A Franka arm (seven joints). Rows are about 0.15 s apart.
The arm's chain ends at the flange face. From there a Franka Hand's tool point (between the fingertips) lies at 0.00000 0.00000 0.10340 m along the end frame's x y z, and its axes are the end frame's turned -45 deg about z.
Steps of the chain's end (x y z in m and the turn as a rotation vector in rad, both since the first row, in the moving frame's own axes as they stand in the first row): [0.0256 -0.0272 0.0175 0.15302 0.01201 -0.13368]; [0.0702 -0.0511 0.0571 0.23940 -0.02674 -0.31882]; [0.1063 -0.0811 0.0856 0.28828 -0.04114 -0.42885]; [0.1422 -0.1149 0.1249 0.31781 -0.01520 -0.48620]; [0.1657 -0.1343 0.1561 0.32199 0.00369 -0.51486]
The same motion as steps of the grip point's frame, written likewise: [0.0486 -0.0122 0.0163 0.09971 0.11669 -0.13368]; [0.0978 -0.0079 0.0541 0.18819 0.15037 -0.31882]; [0.1447 -0.0090 0.0813 0.23294 0.17475 -0.42885]; [0.1969 -0.0089 0.1198 0.23547 0.21398 -0.48620]; [0.2287 -0.0056 0.1509 0.22507 0.23029 -0.51486]
